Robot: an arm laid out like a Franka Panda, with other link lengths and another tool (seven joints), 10 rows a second.
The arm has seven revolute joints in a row. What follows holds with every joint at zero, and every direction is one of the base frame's. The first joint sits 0.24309 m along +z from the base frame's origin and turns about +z. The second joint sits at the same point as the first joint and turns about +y. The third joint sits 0.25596 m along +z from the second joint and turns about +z. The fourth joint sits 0.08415 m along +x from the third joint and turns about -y. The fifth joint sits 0.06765 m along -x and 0.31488 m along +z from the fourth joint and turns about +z. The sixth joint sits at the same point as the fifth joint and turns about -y. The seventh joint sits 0.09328 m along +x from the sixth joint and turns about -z. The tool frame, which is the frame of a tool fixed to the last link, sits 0.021 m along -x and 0.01 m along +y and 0.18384 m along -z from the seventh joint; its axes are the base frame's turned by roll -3.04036, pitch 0 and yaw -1.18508 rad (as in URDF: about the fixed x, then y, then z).
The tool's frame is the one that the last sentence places.
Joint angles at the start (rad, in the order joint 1, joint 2, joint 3, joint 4, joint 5, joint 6, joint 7): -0.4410, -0.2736, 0.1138, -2.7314, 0.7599, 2.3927, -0.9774
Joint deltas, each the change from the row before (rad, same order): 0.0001, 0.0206, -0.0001, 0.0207, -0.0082, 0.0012, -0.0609; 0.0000, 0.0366, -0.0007, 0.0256, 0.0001, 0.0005, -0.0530; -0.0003, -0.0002, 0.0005, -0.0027, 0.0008, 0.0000, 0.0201; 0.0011, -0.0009, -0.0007, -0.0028, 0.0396, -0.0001, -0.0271; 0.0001, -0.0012, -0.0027, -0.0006, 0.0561, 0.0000, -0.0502
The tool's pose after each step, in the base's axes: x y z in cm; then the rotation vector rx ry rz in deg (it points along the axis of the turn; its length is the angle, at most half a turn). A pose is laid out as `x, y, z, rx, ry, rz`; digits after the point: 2 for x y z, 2 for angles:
33.18, -7.64, 12.73, -127.81, 75.62, -2.99
33.70, -7.89, 12.27, -129.51, 72.26, -2.94
33.62, -7.81, 12.21, -128.76, 73.69, -2.48
33.71, -7.63, 12.21, -127.36, 73.32, -3.08
33.93, -7.55, 12.32, -125.67, 72.16, -4.52

